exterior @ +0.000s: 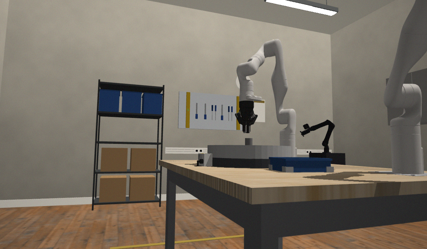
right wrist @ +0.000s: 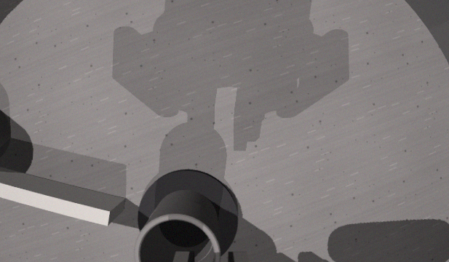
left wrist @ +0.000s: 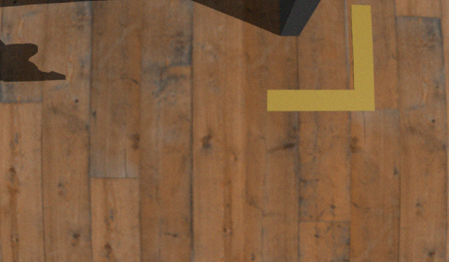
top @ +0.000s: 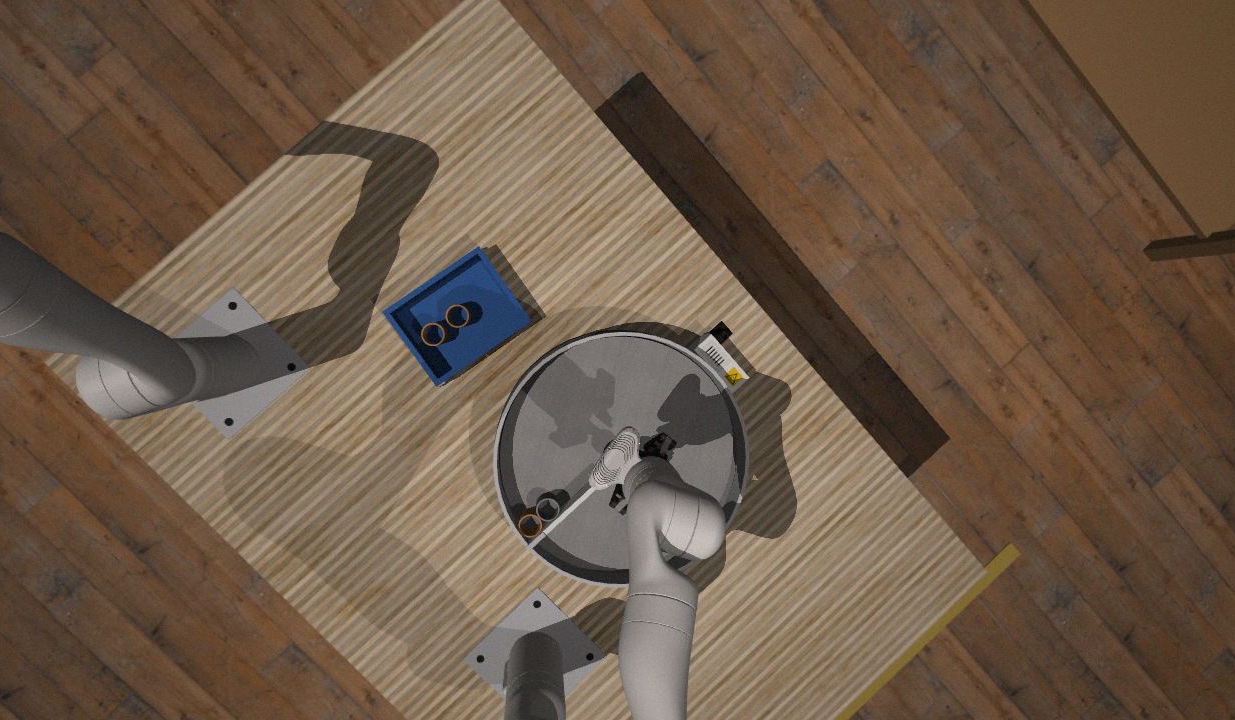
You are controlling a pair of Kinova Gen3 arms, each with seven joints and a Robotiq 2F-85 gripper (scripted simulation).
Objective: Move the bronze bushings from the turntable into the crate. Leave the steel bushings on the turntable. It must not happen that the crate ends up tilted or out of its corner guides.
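Right now my right hand is 10 mm past the round grey turntable and 130 mm above it. Round my right hand: blue crate 50 mm behind, 350 mm to the left, 160 mm below.
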